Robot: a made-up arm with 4 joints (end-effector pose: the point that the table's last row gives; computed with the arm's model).
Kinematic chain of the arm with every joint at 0, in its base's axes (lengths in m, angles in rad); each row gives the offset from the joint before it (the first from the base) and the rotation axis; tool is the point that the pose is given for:
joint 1: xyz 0 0 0.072 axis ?
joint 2: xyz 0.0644 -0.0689 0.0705 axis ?
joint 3: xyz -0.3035 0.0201 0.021 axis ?
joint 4: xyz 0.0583 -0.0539 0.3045 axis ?
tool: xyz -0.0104 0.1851 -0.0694
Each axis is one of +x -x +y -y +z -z.
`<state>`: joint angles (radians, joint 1 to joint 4).
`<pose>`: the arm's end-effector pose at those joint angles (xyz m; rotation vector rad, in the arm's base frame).
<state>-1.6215 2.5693 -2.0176 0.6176</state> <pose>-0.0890 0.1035 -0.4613 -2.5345 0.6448 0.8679</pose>
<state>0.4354 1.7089 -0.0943 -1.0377</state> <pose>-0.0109 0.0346 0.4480 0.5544 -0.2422 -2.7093</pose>
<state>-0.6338 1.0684 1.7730 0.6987</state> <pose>0.1664 0.0319 0.0882 1.3253 1.6432 -0.7387</pose>
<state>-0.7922 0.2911 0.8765 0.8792</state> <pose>0.1608 0.0561 0.3530 0.7175 1.4933 0.3428</pose>
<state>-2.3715 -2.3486 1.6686 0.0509</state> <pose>0.0149 -0.2267 0.0443 -0.9172 -0.9548 -2.4216</pose>
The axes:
joint 1: -y
joint 2: -z
joint 3: +y
joint 4: +z

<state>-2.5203 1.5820 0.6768 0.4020</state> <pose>0.0069 0.1043 -0.2792 -1.2504 2.4173 -1.2814</pose>
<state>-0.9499 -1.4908 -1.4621 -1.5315</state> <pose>0.3146 -0.5794 0.2483 1.3150 0.6846 -0.7144</pose>
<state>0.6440 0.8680 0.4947 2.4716</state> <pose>-0.3758 -0.0097 0.1918 0.0243 -0.5408 1.6889</pose>
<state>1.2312 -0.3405 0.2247 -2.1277</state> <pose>-0.2321 -0.1966 0.2301 0.8614 -0.7862 -1.6554</pose>
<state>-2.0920 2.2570 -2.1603 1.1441</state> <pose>-0.2988 0.2467 -0.1785 -1.9302 1.1914 1.8670</pose>
